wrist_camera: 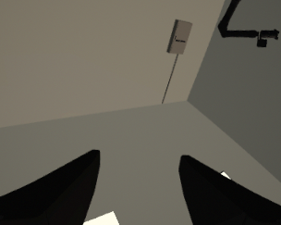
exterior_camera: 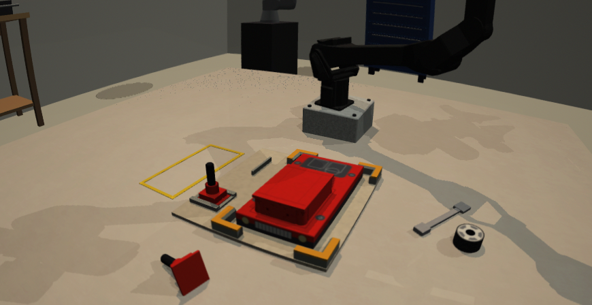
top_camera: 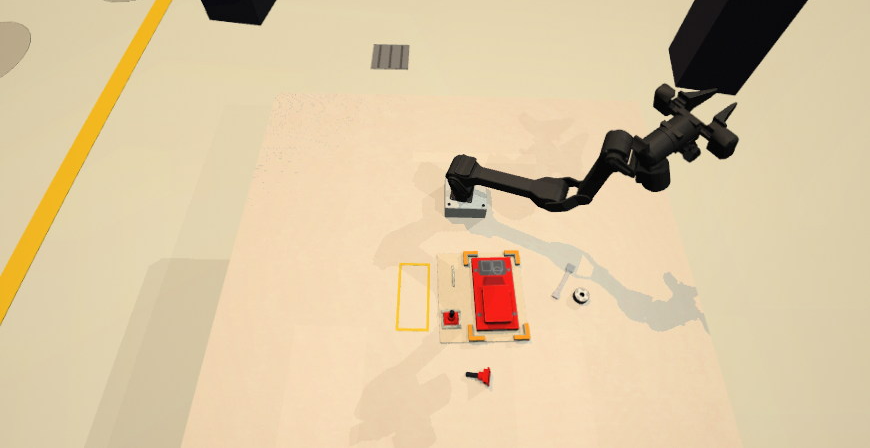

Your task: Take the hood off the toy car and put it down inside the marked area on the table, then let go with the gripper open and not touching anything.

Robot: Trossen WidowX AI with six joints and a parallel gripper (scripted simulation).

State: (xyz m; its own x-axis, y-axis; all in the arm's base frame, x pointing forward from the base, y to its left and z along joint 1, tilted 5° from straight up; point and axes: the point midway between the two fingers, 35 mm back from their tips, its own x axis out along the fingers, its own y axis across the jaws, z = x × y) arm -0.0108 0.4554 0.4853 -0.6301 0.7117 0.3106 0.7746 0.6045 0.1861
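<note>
Now: gripper tip 490 mm above the hood, 360 mm to the left of it and 310 mm short of it. From my gripper tip the other things lie so: black wheel 530 mm below, 240 mm ahead, 140 mm to the right; then grey engine block 510 mm below, 360 mm to the right, 310 mm ahead; then grey bar 530 mm below, 200 mm ahead, 190 mm to the right.
</note>
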